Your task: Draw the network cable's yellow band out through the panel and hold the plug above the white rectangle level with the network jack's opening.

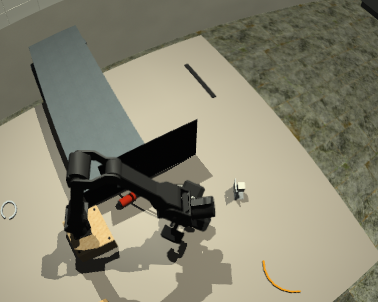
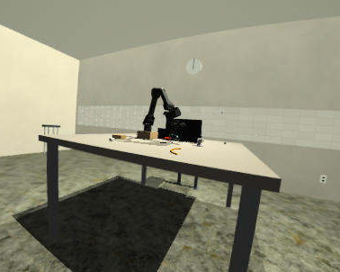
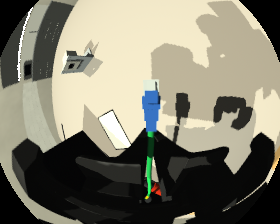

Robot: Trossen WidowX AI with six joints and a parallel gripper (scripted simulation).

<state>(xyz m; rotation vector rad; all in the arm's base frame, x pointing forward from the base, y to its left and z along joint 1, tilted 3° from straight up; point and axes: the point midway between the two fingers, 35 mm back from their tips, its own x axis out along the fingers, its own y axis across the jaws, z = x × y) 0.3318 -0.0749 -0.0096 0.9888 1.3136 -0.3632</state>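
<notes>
My hand is 30 mm short of the blue plug, 20 mm to the left of it and 10 mm above it. Also, from my hand: black bar (300 mm ahead, 530 mm to the left, 60 mm below); then network jack (210 mm ahead, 20 mm to the left, 20 mm below); then white rectangle (50 mm ahead, 100 mm to the left, 60 mm below).
</notes>
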